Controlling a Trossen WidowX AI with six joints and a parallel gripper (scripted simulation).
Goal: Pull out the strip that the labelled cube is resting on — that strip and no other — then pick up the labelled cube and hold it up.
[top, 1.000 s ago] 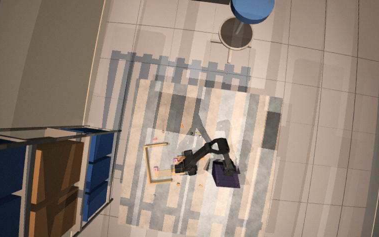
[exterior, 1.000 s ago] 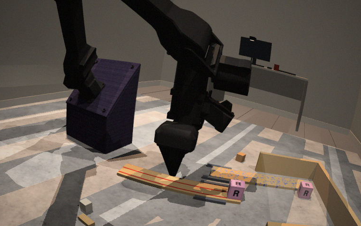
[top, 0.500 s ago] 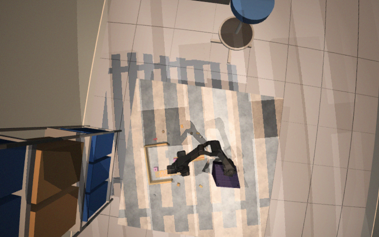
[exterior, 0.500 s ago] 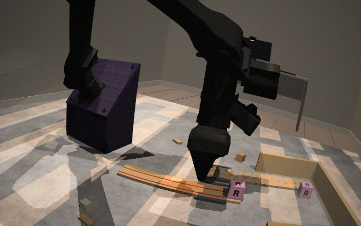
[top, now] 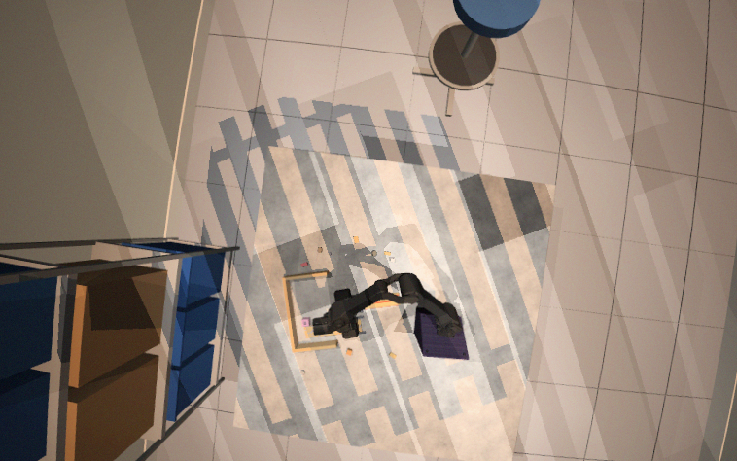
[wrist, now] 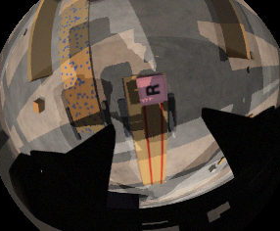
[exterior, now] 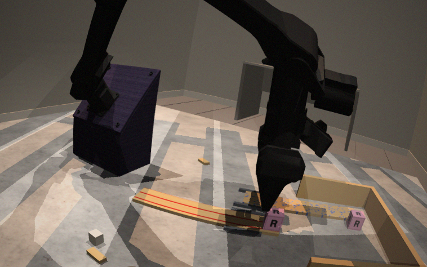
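The red-lined strip is 9 cm behind my gripper tip, 6 cm below it and 2 cm to the right of it.
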